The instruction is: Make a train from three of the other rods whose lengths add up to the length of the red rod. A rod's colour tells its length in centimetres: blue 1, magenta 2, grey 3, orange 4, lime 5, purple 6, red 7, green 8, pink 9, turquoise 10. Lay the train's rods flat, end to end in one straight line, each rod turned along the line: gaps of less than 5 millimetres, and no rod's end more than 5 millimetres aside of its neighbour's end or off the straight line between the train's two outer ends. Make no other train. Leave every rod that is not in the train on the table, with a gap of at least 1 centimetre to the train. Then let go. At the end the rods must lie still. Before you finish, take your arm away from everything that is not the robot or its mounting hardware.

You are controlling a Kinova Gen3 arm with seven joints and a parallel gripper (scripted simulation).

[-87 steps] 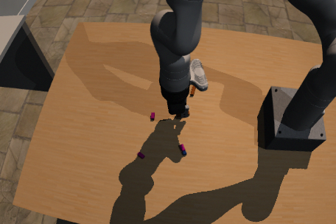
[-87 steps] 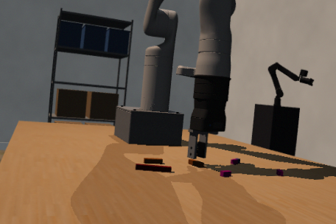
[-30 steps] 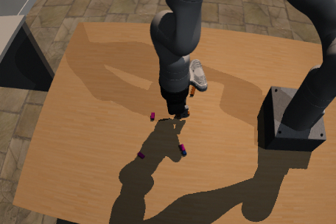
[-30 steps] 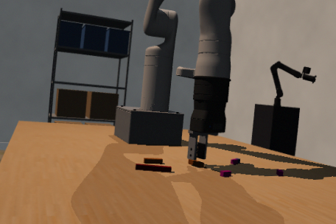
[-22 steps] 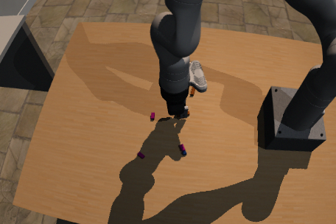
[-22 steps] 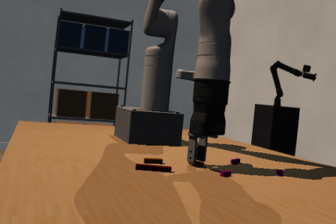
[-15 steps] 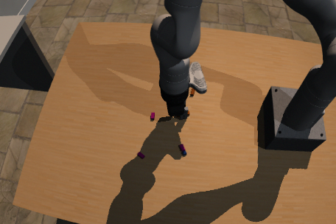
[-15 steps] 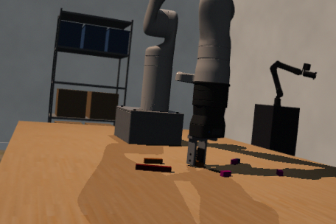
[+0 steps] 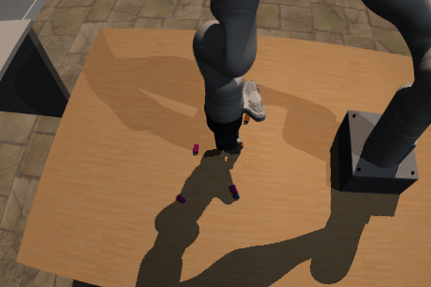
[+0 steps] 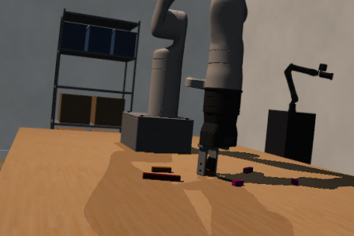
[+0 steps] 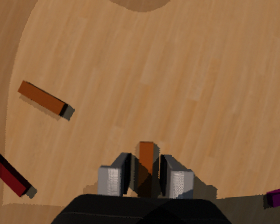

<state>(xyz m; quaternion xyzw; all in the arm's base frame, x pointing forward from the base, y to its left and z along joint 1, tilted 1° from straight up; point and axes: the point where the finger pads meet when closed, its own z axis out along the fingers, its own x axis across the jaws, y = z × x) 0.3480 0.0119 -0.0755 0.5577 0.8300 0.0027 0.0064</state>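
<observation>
Now: hand 30 mm past the blue rod, 120 mm to the right of it and 10 mm above it. From my hand the other things lie so: red rod: 50 mm ahead, 110 mm to the right, 10 mm below.
</observation>
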